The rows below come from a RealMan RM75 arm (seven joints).
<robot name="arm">
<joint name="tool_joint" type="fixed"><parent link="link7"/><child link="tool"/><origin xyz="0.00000 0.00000 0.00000" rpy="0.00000 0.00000 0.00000"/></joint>
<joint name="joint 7" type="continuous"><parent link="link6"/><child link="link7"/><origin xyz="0.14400 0.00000 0.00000" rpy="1.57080 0.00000 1.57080"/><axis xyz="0 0 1"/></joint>
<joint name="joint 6" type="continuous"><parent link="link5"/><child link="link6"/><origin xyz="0.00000 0.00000 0.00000" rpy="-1.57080 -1.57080 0.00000"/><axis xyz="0 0 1"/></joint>
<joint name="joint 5" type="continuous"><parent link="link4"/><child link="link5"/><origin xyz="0.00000 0.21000 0.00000" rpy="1.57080 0.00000 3.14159"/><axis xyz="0 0 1"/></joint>
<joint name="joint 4" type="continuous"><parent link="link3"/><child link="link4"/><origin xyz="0.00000 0.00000 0.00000" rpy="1.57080 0.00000 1.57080"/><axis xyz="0 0 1"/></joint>
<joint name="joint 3" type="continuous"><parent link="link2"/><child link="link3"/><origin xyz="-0.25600 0.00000 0.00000" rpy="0.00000 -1.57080 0.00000"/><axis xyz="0 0 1"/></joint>
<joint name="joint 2" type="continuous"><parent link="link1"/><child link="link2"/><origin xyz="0.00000 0.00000 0.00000" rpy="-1.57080 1.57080 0.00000"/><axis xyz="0 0 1"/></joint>
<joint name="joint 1" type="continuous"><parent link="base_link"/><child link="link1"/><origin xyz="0.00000 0.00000 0.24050" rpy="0.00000 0.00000 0.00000"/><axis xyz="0 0 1"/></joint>
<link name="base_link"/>
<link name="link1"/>
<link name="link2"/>
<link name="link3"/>
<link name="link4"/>
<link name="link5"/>
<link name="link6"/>
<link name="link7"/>
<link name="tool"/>
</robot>
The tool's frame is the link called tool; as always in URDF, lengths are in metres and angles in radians. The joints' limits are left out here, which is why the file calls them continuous.
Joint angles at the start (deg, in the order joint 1, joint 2, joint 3, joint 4, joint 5, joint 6, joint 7):
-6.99 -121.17 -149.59 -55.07 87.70 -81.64 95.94
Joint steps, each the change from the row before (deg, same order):
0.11 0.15 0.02 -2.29 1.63 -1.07 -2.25
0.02 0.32 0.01 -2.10 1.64 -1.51 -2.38
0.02 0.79 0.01 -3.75 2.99 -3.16 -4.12
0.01 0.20 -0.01 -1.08 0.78 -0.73 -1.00
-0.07 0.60 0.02 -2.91 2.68 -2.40 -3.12
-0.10 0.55 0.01 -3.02 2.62 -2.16 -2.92
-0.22 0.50 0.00 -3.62 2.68 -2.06 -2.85
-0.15 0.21 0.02 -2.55 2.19 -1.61 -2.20
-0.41 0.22 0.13 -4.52 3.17 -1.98 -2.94
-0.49 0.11 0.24 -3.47 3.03 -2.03 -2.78
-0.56 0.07 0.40 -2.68 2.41 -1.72 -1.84
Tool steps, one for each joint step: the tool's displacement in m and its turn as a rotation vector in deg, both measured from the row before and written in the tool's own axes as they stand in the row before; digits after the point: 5 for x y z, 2 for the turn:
0.00557 0.00167 -0.00081 -1.13 -1.31 0.34
0.00561 0.00216 -0.00099 -1.47 -1.45 0.18
0.00993 0.00419 -0.00299 -2.73 -3.06 0.53
0.00273 0.00089 -0.00104 -0.53 -0.85 0.27
0.00598 0.00326 -0.00263 -1.70 -3.06 0.35
0.00587 0.00283 -0.00300 -1.16 -3.13 0.50
0.00760 0.00284 -0.00321 -0.69 -3.25 1.04
0.00365 0.00267 -0.00219 -0.41 -2.63 0.31
0.00841 0.00371 -0.00299 0.13 -3.74 1.43
0.00499 0.00385 -0.00170 -0.06 -3.56 0.46
0.00427 0.00358 -0.00044 -0.17 -2.88 0.73

